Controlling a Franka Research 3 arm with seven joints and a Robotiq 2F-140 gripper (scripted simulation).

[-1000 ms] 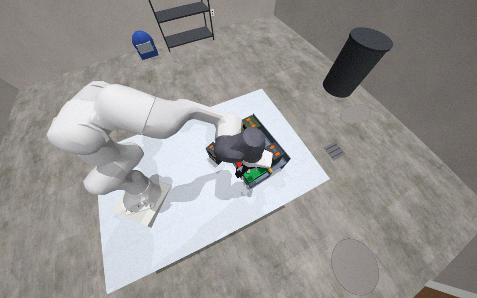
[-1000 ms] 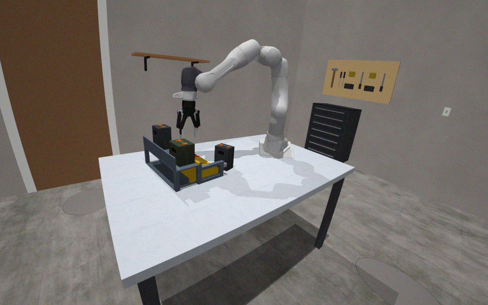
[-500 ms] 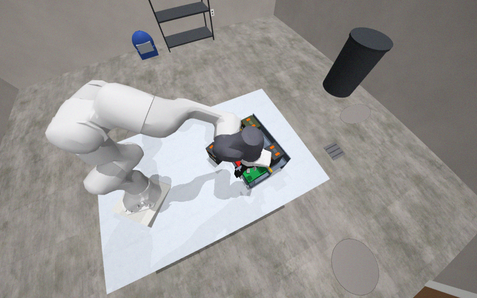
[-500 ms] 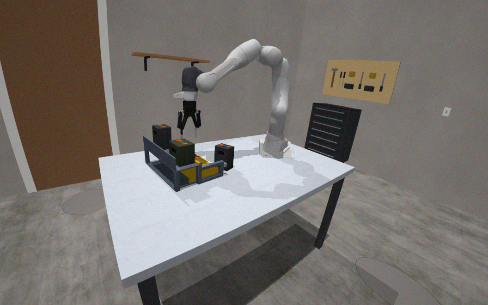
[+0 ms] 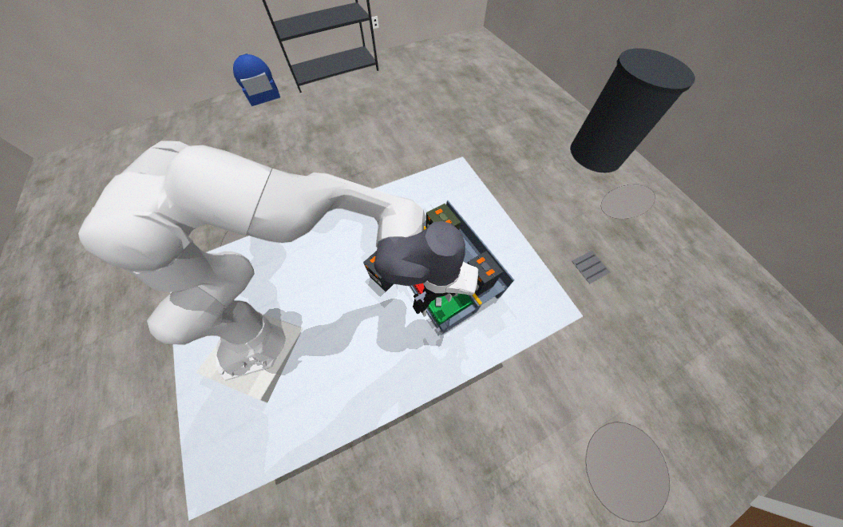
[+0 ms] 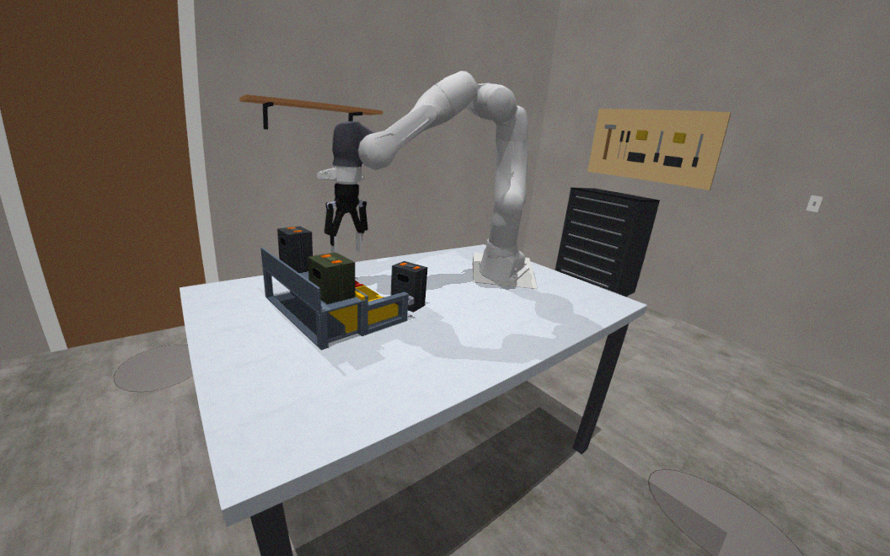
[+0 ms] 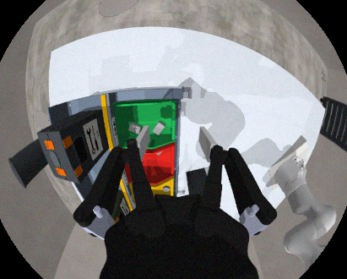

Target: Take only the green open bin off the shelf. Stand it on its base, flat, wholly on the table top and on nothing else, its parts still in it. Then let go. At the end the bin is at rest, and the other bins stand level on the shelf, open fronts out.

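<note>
The green open bin lies 8 cm ahead of my hand, 1 cm to the left of it and 11 cm below it. Also, from my hand: red bin (8 cm ahead, 12 cm to the left, 11 cm below); then black box (17 cm ahead, 1 cm above); then yellow bin (8 cm ahead, 23 cm to the left, 11 cm below).
</note>
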